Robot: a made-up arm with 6 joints. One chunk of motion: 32 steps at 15 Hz.
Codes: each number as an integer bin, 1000 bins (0 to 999) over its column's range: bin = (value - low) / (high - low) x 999, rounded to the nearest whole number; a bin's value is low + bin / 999 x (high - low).
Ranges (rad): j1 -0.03..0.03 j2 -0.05..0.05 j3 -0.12..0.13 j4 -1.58..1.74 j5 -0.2..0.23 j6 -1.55..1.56
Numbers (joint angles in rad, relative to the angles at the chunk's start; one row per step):
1: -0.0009 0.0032 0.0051 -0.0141 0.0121 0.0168
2: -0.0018 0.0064 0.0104 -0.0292 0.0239 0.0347
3: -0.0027 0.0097 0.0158 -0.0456 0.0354 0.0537
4: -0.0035 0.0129 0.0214 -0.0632 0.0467 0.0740
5: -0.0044 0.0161 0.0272 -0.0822 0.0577 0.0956
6: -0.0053 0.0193 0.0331 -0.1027 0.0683 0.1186
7: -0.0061 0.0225 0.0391 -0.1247 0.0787 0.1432
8: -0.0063 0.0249 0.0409 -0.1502 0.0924 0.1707
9: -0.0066 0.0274 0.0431 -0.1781 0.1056 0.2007
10: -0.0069 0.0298 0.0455 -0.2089 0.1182 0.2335
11: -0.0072 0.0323 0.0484 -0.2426 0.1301 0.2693
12: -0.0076 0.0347 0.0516 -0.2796 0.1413 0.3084
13: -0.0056 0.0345 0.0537 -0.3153 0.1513 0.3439
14: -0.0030 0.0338 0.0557 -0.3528 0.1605 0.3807
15: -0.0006 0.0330 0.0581 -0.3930 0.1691 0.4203
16: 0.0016 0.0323 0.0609 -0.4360 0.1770 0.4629
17: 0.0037 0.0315 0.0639 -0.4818 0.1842 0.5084
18: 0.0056 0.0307 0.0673 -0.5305 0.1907 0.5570
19: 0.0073 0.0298 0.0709 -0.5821 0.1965 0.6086
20: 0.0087 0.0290 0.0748 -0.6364 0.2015 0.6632
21: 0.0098 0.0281 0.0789 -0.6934 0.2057 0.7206
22: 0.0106 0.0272 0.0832 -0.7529 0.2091 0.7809
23: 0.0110 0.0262 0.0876 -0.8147 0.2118 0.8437
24: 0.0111 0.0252 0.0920 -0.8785 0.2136 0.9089
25: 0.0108 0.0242 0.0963 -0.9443 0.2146 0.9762
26: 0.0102 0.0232 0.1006 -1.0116 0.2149 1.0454
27: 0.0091 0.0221 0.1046 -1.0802 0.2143 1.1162
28: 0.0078 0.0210 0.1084 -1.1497 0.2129 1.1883
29: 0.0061 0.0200 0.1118 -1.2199 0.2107 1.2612
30: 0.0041 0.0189 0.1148 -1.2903 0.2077 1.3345
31: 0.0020 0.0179 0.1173 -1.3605 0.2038 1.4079
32: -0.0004 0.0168 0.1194 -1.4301 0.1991 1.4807
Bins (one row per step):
1: 485 531 500 471 493 503
2: 470 563 521 467 520 509
3: 455 596 543 462 547 515
4: 441 628 565 456 573 522
5: 426 660 588 451 599 529
6: 411 692 612 445 623 536
7: 398 724 636 438 647 544
8: 395 748 643 430 679 553
9: 390 773 652 422 710 562
10: 385 797 661 413 739 573
11: 380 822 673 402 767 584
12: 373 846 686 391 793 597
13: 406 844 694 381 816 608
14: 450 837 702 369 838 620
15: 490 829 712 357 858 633
16: 526 822 723 344 876 647
17: 561 814 735 330 893 661
18: 593 806 748 316 908 677
19: 621 797 763 300 921 693
20: 644 789 778 284 933 711
21: 663 780 795 267 943 729
22: 676 771 812 249 950 749
23: 683 761 830 230 957 769
24: 684 751 847 211 961 790
25: 679 741 864 191 963 811
26: 669 731 882 171 964 834
27: 651 720 898 150 963 856
28: 629 709 913 129 959 880
29: 601 699 926 108 954 903
30: 568 688 938 87 947 927
31: 533 678 948 66 938 950
32: 493 667 957 45 927 974

